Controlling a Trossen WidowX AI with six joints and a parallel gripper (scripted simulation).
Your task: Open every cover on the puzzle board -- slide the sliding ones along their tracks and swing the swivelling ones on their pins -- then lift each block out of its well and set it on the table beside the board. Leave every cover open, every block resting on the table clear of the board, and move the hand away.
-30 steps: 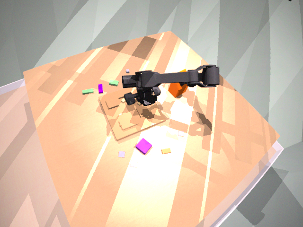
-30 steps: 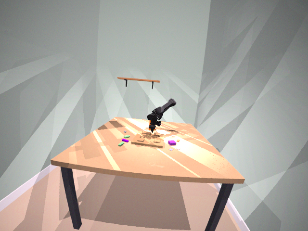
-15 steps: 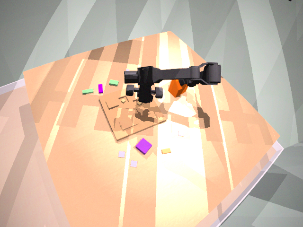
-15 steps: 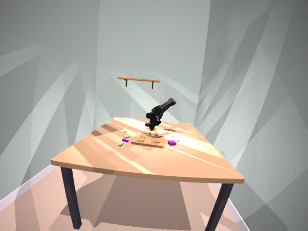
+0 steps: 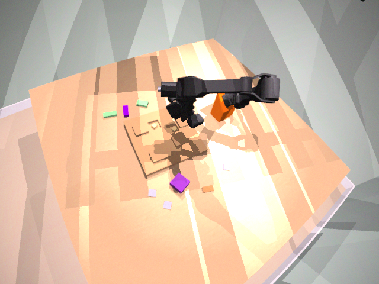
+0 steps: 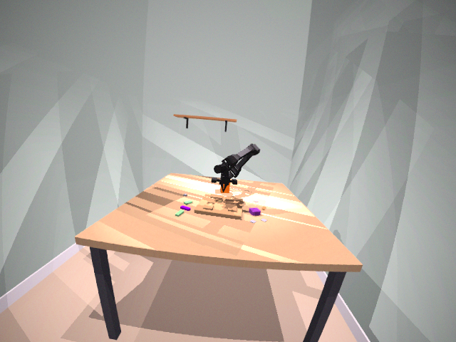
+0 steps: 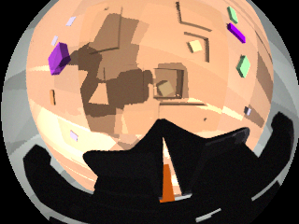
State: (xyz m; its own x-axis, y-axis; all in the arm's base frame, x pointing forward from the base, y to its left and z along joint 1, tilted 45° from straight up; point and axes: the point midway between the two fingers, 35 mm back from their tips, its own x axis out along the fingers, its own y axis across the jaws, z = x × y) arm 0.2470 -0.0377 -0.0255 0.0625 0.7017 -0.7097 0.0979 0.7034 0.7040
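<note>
Now: the tan puzzle board 70 mm ahead of my gripper tip, 60 mm below it and 20 mm to the right of it. Also, from my gripper tip: orange block (290 mm to the left, 100 mm ahead, 70 mm below); purple block (250 mm to the right, 150 mm ahead, 70 mm below); mint-green block (280 mm to the right, 220 mm ahead, 70 mm below).
</note>
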